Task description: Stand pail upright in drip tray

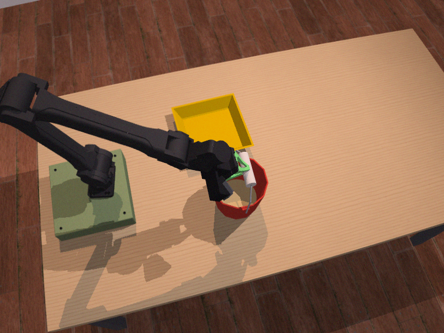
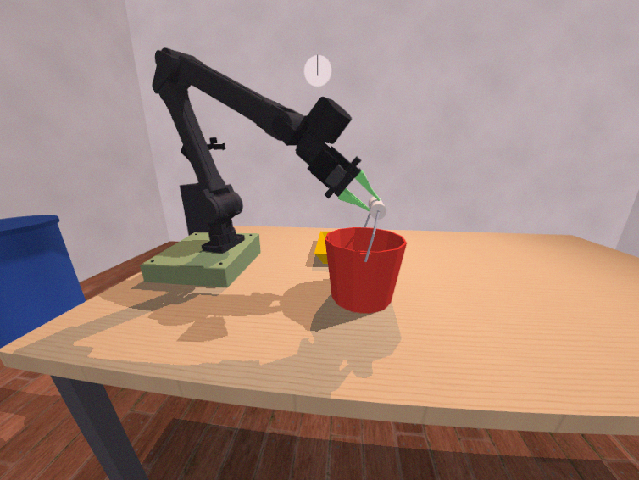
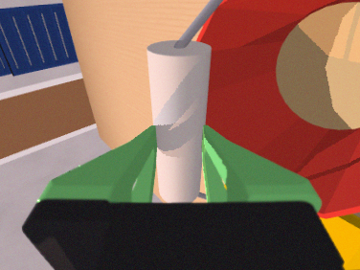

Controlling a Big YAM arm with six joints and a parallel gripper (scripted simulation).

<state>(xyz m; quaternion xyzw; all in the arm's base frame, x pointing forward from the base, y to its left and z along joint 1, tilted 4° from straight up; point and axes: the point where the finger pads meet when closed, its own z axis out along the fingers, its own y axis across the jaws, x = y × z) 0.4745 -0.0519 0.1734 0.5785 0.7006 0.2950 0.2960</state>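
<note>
My gripper is now 100 mm above the red pail. From my hand the other things lie so: yellow drip tray 290 mm to the left, 220 mm below, 90 mm behind.
</note>
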